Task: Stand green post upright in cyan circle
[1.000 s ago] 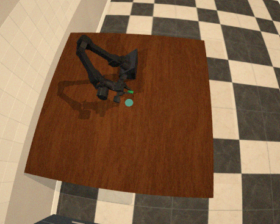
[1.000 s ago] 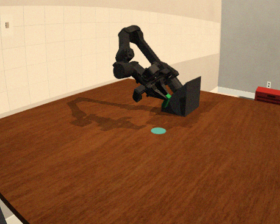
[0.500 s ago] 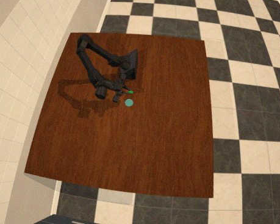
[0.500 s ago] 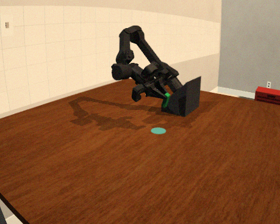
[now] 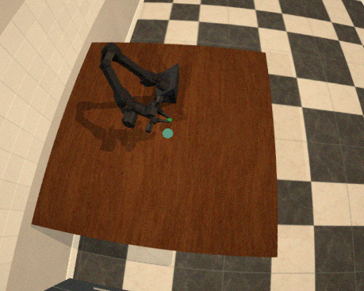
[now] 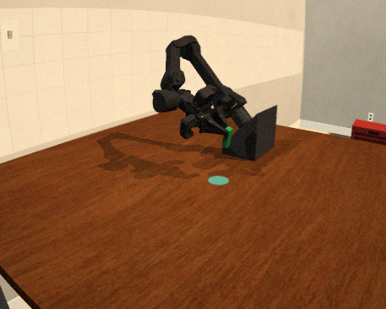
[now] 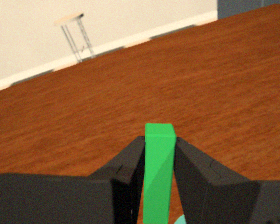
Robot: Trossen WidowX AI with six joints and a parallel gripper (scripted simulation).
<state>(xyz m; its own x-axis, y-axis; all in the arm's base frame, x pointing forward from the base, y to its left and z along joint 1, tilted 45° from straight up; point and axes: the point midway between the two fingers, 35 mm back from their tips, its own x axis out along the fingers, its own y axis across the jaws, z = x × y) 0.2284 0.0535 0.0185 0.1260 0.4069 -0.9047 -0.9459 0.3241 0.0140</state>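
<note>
My hand is 16 cm above the cyan circle, 2 cm short of it and 1 cm to the right of it. The rest, counted from my hand: green post 3 cm below, 2 cm to the left.
</note>
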